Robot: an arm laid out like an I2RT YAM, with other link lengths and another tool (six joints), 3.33 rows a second.
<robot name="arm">
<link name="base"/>
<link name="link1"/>
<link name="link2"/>
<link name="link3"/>
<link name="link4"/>
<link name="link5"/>
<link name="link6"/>
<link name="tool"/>
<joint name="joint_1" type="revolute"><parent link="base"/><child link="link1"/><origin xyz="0 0 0.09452" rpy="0 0 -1.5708"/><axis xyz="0 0 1"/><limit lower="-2.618" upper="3.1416"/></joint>
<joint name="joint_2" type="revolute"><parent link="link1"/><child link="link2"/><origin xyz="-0.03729 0.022 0.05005" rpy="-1.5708 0 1.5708"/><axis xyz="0 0 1"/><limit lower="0" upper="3.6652"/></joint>
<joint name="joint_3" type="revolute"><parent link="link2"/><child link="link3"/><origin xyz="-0.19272 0 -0.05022" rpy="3.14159 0 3.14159"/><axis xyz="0 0 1"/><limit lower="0" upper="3.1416"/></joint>
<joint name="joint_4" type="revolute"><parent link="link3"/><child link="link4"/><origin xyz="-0.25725 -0.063 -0.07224" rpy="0 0 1.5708"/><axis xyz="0 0 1"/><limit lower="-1.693" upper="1.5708"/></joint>
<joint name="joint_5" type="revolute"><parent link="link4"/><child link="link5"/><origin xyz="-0.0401 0.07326 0.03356" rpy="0 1.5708 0"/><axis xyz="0 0 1"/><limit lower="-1.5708" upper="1.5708"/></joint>
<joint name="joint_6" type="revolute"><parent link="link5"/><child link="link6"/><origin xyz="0 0.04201 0.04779" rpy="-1.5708 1.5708 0"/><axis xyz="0 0 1"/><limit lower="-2.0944" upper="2.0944"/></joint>
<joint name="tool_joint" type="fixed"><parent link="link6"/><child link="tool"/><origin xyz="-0.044 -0.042 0.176" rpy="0.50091 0 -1.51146"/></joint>
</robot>
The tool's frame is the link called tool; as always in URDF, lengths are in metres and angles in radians.
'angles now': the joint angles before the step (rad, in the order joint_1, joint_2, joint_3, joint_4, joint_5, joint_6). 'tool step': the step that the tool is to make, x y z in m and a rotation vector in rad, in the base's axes. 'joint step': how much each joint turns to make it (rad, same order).
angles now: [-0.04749 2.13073 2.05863 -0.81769 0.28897 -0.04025]
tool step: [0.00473 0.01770 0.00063 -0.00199 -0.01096 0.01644]
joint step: [0.03853 0.01451 0.01719 0.00343 0.01526 0.01679]
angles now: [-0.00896 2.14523 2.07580 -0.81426 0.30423 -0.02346]
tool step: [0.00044 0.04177 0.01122 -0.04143 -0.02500 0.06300]
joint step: [0.10147 -0.01410 0.00500 0.00341 0.05722 0.00229]
